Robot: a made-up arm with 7 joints.
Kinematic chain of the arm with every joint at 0, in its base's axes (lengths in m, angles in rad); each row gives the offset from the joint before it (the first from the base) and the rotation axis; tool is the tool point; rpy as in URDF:
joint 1: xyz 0 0 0.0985 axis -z
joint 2: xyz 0 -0.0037 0.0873 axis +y
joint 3: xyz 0 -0.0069 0.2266 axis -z
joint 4: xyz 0 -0.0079 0.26 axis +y
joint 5: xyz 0 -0.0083 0.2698 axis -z
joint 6: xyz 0 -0.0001 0.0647 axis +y
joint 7: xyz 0 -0.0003 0.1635 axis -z
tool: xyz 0 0 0 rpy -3.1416 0 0
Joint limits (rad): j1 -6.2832..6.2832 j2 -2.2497..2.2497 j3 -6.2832..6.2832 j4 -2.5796..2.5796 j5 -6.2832..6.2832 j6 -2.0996..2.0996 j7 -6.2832..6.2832
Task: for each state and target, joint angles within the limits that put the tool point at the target. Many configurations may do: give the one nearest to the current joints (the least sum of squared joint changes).
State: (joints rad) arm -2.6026 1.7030 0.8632 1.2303 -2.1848 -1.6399 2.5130
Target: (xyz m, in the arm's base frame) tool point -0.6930 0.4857 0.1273
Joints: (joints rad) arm -2.9146 1.5818 0.8929 0.5801 -1.9940 -1.1736 2.5130
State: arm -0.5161 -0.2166 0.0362 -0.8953 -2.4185 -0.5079 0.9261
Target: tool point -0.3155 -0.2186 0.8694
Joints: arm -0.4962 0.1251 0.0833 -1.3836 -2.3715 -0.4945 0.9261
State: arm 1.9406 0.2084 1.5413 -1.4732 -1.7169 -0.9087 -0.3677
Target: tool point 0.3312 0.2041 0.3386
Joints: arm 1.7888 -0.2353 1.3044 -2.2310 -1.4985 -0.8950 -0.3677
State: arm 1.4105 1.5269 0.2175 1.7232 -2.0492 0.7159 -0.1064
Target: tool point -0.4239 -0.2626 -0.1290
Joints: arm 1.9579 1.4333 0.7754 1.9264 -2.0660 0.5162 -0.1064
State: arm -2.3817 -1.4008 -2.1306 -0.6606 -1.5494 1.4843 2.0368
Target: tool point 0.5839 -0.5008 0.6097
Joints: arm -2.1429 -1.0375 -2.2164 -0.4613 -1.4570 1.1756 2.0368
